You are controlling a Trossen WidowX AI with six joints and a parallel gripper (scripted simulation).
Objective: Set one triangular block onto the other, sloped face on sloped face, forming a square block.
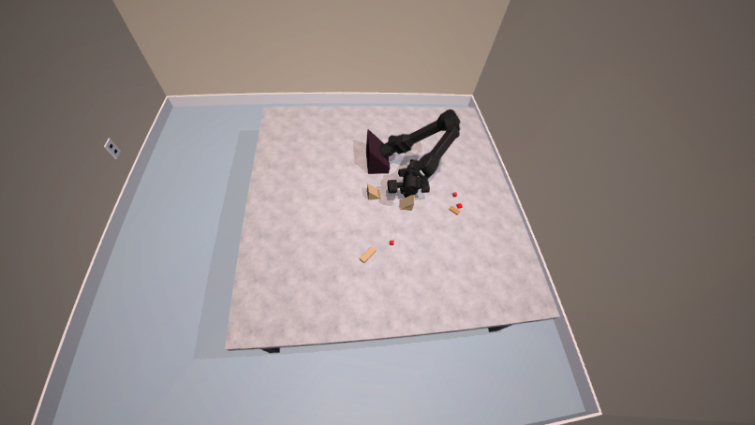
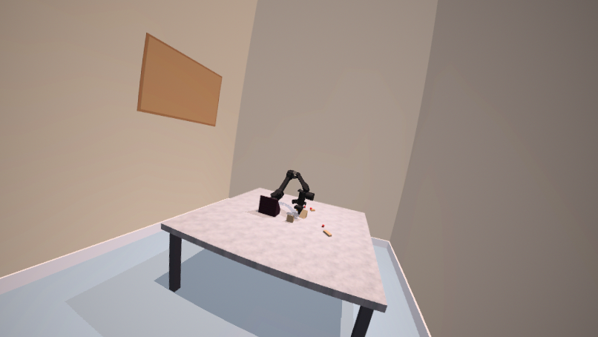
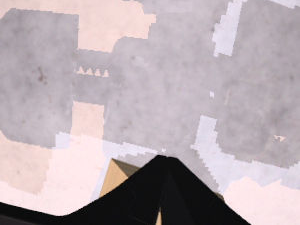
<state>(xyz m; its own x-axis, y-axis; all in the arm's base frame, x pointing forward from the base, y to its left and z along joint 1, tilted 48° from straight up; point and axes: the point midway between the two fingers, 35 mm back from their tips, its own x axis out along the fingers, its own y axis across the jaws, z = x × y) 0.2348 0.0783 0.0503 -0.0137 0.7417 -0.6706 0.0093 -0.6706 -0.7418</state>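
My gripper tip is now 40 mm short of the tan triangular block and 10 mm to the right of it.
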